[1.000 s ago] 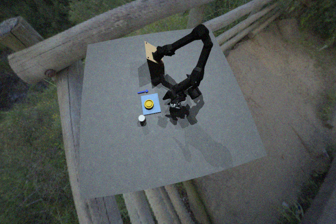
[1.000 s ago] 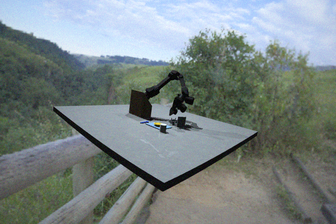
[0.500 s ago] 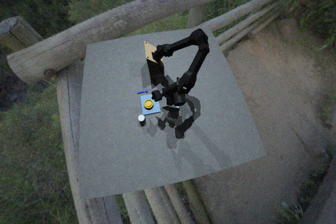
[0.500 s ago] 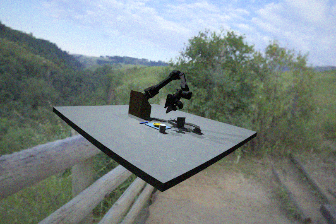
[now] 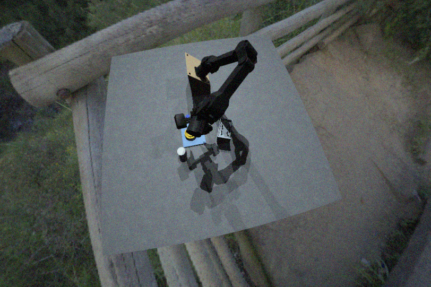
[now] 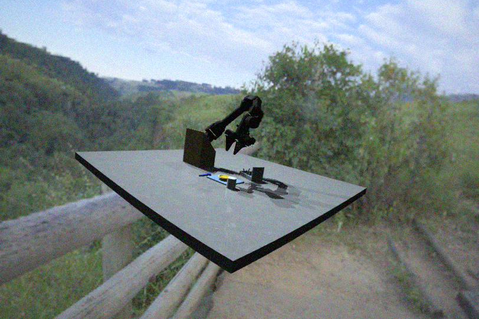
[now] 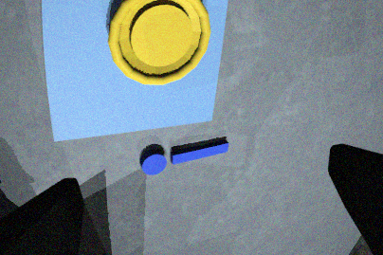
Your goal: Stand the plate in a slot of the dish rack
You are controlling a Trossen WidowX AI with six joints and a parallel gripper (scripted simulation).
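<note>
Now: gripper tip 13 cm above the yellow plate, 3 cm to the left of it and 1 cm short of it. Round my gripper tip: blue spoon (14 cm below, 11 cm behind, 5 cm to the right); then white cup (12 cm below, 11 cm ahead, 9 cm to the right); then light blue mat (14 cm below, 2 cm to the right).
</note>
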